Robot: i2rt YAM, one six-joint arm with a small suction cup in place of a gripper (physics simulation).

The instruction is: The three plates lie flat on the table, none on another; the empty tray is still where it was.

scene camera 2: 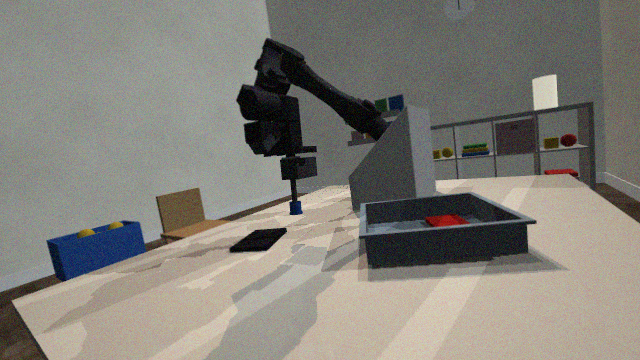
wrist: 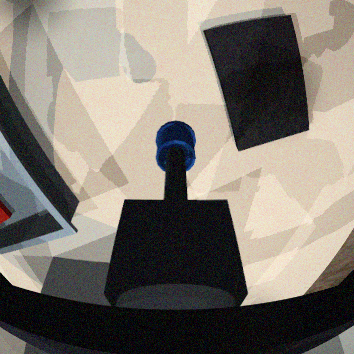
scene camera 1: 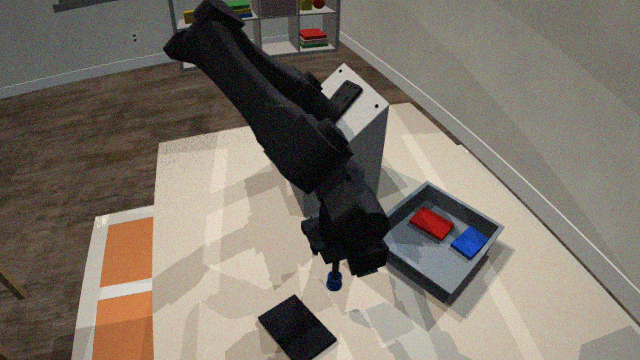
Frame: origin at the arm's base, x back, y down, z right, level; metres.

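Seen in the pictures: end effector, tool point: (scene camera 2: pixel 296 213) (wrist: pixel 175 138) (scene camera 1: pixel 334 284); arm's base, origin of the base link: (scene camera 2: pixel 390 139) (scene camera 1: pixel 329 117).
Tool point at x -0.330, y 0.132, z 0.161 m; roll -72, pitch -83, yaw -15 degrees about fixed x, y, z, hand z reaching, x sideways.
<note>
Pixels of each thing's top centre, then the offset from my tool point to it. Level surfaces: height alone.
- black plate, middle of its top: (wrist: pixel 266 83) (scene camera 1: pixel 296 328) (scene camera 2: pixel 260 237) dx -0.028, dy +0.046, dz +0.089 m
- table, its level: dy +0.056 m
- red plate, middle of its top: (scene camera 2: pixel 447 221) (scene camera 1: pixel 432 221) dx +0.070, dy +0.044, dz -0.303 m
- grey tray, middle of its top: (scene camera 2: pixel 426 209) (scene camera 1: pixel 438 229) dx +0.022, dy +0.006, dz -0.269 m
- blue plate, middle of its top: (scene camera 1: pixel 470 241) dx -0.023, dy +0.043, dz -0.346 m
A black plate (scene camera 1: pixel 297 329) (scene camera 2: pixel 259 240) (wrist: pixel 260 82) lies flat on the table (scene camera 1: pixel 240 320) (scene camera 2: pixel 400 310). A red plate (scene camera 1: pixel 431 223) (scene camera 2: pixel 446 220) (wrist: pixel 4 212) lies in the grey tray (scene camera 1: pixel 425 283) (scene camera 2: pixel 445 247) (wrist: pixel 47 155). A blue plate (scene camera 1: pixel 470 242) lies beside the red one in the tray, apart from it; the tray's wall hides it in scene camera 2. My suction cup (scene camera 1: pixel 334 281) (scene camera 2: pixel 296 208) (wrist: pixel 175 146) is open, with nothing on it. It hangs above the table between the black plate and the tray.
The arm's grey wedge-shaped base (scene camera 1: pixel 367 150) (scene camera 2: pixel 420 150) stands behind the tray. Beyond the table are a blue box (scene camera 2: pixel 100 250) with yellow balls, a wooden chair (scene camera 2: pixel 181 212) and a shelf unit (scene camera 1: pixel 339 30) (scene camera 2: pixel 593 145).
</note>
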